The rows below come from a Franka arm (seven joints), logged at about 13 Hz.
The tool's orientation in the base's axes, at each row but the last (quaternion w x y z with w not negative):
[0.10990 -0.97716 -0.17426 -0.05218]
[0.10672 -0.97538 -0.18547 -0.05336]
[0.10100 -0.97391 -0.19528 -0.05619]
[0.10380 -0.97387 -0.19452 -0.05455]
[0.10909 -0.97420 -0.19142 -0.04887]
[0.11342 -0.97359 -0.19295 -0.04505]
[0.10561 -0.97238 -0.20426 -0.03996]
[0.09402 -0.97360 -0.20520 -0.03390]
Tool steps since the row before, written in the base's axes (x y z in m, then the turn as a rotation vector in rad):
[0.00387 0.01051 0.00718 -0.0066 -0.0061 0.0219]
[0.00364 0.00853 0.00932 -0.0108 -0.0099 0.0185]
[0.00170 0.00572 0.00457 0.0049 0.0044 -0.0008]
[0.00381 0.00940 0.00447 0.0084 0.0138 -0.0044]
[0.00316 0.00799 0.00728 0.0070 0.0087 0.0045]
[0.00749 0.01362 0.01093 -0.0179 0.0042 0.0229]
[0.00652 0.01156 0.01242 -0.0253 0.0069 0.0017]
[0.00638 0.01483 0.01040 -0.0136 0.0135 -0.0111]
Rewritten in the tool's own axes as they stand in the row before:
[0.00808 -0.00967 -0.00427 -0.0051 -0.0010 -0.0231]
[0.00770 -0.00815 -0.00688 -0.0108 0.0015 -0.0209]
[0.00435 -0.00530 -0.00308 0.0060 -0.0019 0.0021]
[0.00761 -0.00781 -0.00200 0.0121 -0.0084 0.0079]
[0.00681 -0.00741 -0.00506 0.0102 -0.0060 -0.0020]
[0.01332 -0.01159 -0.00703 -0.0119 -0.0153 -0.0220]
[0.01195 -0.01004 -0.00931 -0.0202 -0.0168 -0.0010]
[0.01275 -0.01249 -0.00710 -0.0083 -0.0158 0.0132]

